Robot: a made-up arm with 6 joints. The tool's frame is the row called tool. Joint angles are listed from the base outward. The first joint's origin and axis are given. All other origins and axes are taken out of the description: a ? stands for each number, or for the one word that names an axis. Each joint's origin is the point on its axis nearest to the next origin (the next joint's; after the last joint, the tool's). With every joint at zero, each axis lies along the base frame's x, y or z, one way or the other. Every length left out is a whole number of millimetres.
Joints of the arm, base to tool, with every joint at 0 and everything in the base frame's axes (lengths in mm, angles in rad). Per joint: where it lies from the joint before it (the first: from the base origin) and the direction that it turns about. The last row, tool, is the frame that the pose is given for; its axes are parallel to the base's.
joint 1: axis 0 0 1 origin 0 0 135
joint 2: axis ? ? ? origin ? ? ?
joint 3: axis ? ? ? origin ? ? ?
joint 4: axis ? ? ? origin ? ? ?
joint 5: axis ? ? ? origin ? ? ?
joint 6: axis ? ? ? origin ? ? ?
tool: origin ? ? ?
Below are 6 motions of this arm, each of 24 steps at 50 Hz.
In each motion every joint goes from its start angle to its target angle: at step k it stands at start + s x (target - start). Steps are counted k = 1, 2, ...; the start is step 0. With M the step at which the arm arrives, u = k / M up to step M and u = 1 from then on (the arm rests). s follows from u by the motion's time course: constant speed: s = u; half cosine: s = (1 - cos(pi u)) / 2; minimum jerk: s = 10 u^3 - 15 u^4 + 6 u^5.
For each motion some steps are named. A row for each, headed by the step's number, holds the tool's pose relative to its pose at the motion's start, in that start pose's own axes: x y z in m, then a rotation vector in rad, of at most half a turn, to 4 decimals.
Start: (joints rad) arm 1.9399 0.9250 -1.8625 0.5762 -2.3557 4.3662
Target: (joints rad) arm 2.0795 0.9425 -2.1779 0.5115 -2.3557 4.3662
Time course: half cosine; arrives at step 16
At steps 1, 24:
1: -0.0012 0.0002 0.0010 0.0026 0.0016 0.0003
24: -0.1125 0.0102 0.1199 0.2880 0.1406 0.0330

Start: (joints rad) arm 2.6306 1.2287 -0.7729 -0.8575 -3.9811 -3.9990
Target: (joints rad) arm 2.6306 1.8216 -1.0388 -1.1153 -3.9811 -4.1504
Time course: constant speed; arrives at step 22
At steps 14, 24:
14: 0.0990 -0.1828 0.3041 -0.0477 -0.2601 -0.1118
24: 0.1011 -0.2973 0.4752 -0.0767 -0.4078 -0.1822

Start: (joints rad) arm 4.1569 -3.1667 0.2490 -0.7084 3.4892 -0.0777
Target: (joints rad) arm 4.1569 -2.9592 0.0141 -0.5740 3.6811 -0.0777
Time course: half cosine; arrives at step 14
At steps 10, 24:
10: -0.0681 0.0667 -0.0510 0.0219 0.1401 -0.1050
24: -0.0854 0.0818 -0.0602 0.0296 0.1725 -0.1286

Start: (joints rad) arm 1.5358 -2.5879 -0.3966 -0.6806 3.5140 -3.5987
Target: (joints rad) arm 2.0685 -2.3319 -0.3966 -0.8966 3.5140 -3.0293
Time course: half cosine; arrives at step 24
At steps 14, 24:
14: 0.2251 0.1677 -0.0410 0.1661 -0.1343 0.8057
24: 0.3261 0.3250 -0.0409 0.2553 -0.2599 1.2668

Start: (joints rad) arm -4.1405 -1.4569 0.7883 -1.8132 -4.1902 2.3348
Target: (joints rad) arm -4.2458 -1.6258 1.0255 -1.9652 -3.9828 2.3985
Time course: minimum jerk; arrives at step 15
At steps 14, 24:
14: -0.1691 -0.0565 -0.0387 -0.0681 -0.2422 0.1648
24: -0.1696 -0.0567 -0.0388 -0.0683 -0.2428 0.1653

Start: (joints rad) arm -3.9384 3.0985 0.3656 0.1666 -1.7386 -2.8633
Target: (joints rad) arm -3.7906 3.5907 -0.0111 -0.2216 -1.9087 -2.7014
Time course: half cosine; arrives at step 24
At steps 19, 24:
19: 0.0483 0.0839 -0.3923 0.4563 -0.1190 0.2096
24: 0.0654 0.0971 -0.4354 0.5059 -0.1385 0.2389

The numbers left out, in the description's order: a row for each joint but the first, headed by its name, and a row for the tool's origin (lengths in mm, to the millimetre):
joint 2: axis 0 1 0, xyz 0 40 0
joint 3: axis 0 1 0, xyz 0 0 777
joint 4: axis 0 0 1, xyz 0 0 579
joint 5: axis 0 1 0, xyz 0 0 0
joint 6: axis 0 0 1, xyz 0 0 95
tool: xyz 0 0 0

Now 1 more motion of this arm.
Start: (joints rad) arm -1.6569 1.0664 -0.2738 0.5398 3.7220 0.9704
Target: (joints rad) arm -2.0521 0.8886 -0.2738 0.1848 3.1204 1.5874
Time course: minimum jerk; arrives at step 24
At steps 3, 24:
3: -0.0002 -0.0057 0.0030 -0.0162 -0.0018 0.0171
24: 0.0175 -0.3134 0.2178 -0.9486 0.1123 1.1663

